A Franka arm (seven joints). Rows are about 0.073 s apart.
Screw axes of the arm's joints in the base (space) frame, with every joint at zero. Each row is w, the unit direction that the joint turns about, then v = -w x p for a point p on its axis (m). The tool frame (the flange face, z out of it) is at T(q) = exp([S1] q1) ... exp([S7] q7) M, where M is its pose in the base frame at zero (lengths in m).
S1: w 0 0 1 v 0.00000 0.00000 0.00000
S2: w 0 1 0 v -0.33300 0.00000 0.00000
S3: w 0 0 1 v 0.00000 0.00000 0.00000
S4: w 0 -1 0 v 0.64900 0.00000 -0.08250
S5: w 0 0 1 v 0.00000 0.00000 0.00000
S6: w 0 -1 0 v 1.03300 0.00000 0.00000
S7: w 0 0 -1 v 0.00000 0.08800 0.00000
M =
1 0 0 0.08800
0 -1 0 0.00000
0 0 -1 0.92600
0 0 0 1
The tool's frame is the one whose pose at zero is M.
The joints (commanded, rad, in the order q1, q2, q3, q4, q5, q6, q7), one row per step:
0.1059, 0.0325, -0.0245, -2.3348, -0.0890, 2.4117, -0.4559
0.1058, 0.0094, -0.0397, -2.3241, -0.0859, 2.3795, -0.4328
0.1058, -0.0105, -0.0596, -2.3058, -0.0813, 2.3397, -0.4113
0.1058, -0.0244, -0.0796, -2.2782, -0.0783, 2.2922, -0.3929
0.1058, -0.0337, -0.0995, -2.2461, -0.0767, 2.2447, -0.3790
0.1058, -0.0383, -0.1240, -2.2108, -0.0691, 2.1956, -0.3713
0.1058, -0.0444, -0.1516, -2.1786, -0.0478, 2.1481, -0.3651
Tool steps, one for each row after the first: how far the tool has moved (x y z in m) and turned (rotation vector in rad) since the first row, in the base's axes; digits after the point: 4 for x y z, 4 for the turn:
0.0007, -0.0082, 0.0134, 0.0020, -0.0030, -0.0425
0.0024, -0.0187, 0.0278, 0.0050, -0.0025, -0.0894
0.0054, -0.0295, 0.0427, 0.0065, 0.0023, -0.1326
0.0091, -0.0403, 0.0574, 0.0070, 0.0076, -0.1702
0.0128, -0.0534, 0.0712, 0.0122, 0.0167, -0.2097
0.0148, -0.0677, 0.0847, 0.0302, 0.0269, -0.2573

